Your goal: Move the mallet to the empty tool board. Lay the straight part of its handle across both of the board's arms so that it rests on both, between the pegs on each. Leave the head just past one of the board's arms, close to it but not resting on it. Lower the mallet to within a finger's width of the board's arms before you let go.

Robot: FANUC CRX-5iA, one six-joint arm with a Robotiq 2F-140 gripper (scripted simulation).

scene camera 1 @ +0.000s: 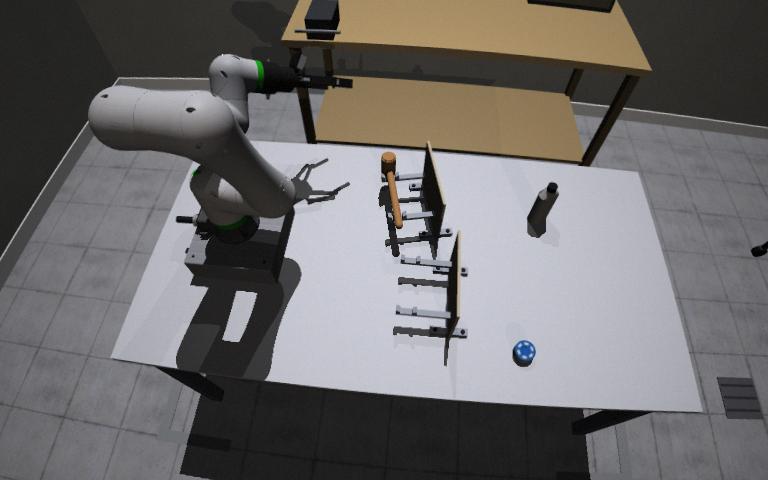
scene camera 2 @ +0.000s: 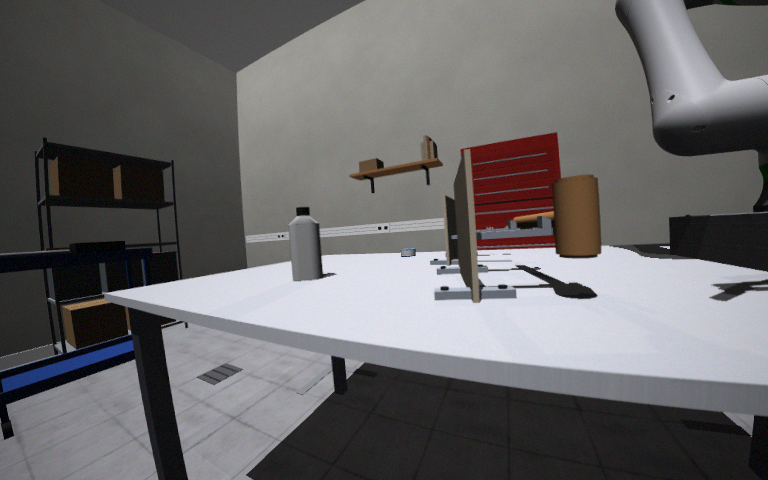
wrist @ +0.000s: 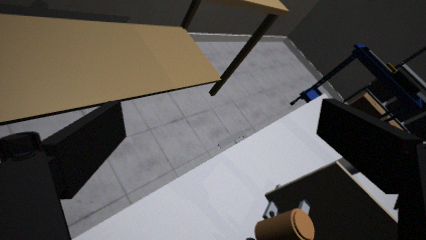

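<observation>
Scene camera 1 takes in the gripper [scene camera 1: 339,84] along with a wooden mallet [scene camera 1: 388,159] and a grey bottle [scene camera 1: 546,198]. In scene camera 2 the mallet [scene camera 2: 576,217] and the bottle [scene camera 2: 304,234] appear together with a tool board [scene camera 2: 468,267]. The wrist view, too, has the gripper [wrist: 221,118].
</observation>
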